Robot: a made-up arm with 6 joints. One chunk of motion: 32 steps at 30 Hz.
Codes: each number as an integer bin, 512 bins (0 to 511) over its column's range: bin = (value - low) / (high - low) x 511, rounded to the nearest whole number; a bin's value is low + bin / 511 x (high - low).
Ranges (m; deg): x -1.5..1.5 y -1.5..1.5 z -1.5..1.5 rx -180..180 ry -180..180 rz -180..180
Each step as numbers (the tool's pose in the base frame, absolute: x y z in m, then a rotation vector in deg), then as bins.
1 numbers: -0.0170 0.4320 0.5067 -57.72 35.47 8.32
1 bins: 253 329 342 174 306 267
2 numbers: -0.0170 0.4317 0.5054 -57.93 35.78 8.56
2 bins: 253 329 342 173 306 268
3 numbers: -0.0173 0.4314 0.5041 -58.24 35.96 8.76
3 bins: 253 329 341 173 307 268
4 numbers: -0.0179 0.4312 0.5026 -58.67 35.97 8.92
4 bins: 252 329 341 172 307 268
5 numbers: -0.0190 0.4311 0.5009 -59.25 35.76 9.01
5 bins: 252 329 341 171 306 268
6 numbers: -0.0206 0.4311 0.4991 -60.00 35.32 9.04
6 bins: 252 329 341 170 306 268
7 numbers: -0.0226 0.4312 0.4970 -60.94 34.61 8.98
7 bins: 252 329 340 169 305 268
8 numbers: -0.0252 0.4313 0.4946 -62.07 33.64 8.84
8 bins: 251 329 340 167 303 268
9 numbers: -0.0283 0.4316 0.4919 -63.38 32.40 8.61
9 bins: 251 329 339 166 301 268
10 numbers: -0.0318 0.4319 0.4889 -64.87 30.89 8.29
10 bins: 250 329 339 163 299 267
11 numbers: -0.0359 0.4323 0.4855 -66.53 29.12 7.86
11 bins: 249 329 338 161 297 267
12 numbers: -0.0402 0.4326 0.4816 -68.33 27.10 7.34
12 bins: 249 329 338 159 294 266
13 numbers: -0.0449 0.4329 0.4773 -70.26 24.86 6.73
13 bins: 248 329 337 156 291 265
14 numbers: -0.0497 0.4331 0.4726 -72.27 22.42 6.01
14 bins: 247 329 336 153 287 264
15 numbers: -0.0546 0.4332 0.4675 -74.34 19.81 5.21
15 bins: 246 329 335 150 284 263
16 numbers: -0.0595 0.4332 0.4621 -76.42 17.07 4.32
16 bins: 245 329 334 147 280 262
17 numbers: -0.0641 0.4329 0.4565 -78.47 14.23 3.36
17 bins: 245 329 333 144 276 260
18 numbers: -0.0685 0.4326 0.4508 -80.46 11.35 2.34
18 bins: 244 329 332 141 272 259
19 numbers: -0.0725 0.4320 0.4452 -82.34 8.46 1.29
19 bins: 243 329 331 139 268 257
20 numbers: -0.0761 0.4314 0.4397 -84.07 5.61 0.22
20 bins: 243 329 330 136 263 256
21 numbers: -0.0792 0.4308 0.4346 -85.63 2.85 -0.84
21 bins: 242 329 330 134 260 254
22 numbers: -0.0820 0.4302 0.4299 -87.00 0.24 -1.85
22 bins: 242 329 329 132 256 253
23 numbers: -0.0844 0.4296 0.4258 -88.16 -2.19 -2.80
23 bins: 241 329 328 130 252 252
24 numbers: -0.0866 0.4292 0.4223 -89.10 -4.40 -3.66
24 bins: 241 329 327 129 249 250
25 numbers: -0.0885 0.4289 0.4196 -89.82 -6.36 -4.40
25 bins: 240 329 327 128 246 249
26 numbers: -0.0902 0.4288 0.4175 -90.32 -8.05 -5.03
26 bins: 240 329 327 127 244 248
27 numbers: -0.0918 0.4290 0.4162 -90.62 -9.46 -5.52
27 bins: 240 329 326 127 242 248
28 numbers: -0.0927 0.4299 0.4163 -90.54 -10.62 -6.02
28 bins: 240 329 326 127 240 247
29 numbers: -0.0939 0.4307 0.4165 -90.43 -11.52 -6.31
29 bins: 240 329 326 127 239 247
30 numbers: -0.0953 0.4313 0.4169 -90.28 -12.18 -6.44
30 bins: 239 329 327 127 238 246
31 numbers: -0.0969 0.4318 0.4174 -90.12 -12.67 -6.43
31 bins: 239 329 327 128 238 246
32 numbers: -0.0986 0.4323 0.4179 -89.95 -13.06 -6.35
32 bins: 239 329 327 128 237 246
